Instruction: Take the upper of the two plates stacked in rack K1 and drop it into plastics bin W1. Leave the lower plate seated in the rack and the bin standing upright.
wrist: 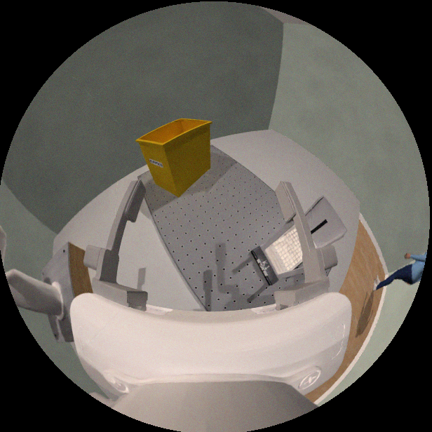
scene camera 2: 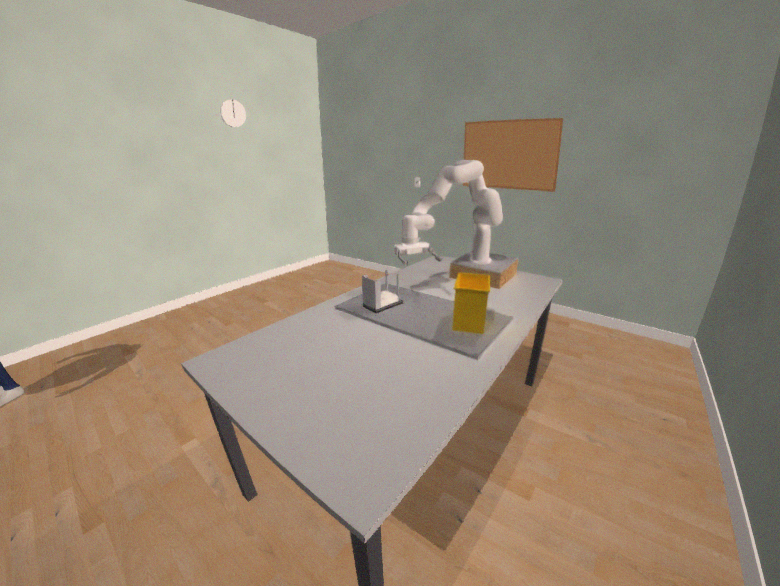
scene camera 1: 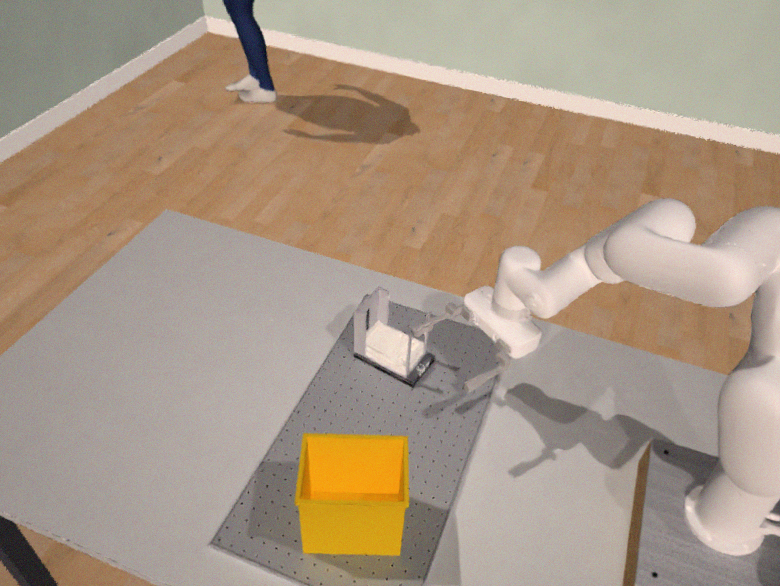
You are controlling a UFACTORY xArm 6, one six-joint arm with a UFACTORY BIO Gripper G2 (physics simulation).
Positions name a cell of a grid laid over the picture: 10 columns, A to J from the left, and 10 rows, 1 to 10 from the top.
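Scene:
Looking for a yellow plastics bin W1, I find it in scene camera 1 (E9), and it is visible to me in scene camera 2 (G5) and in the wrist view (E4) too.

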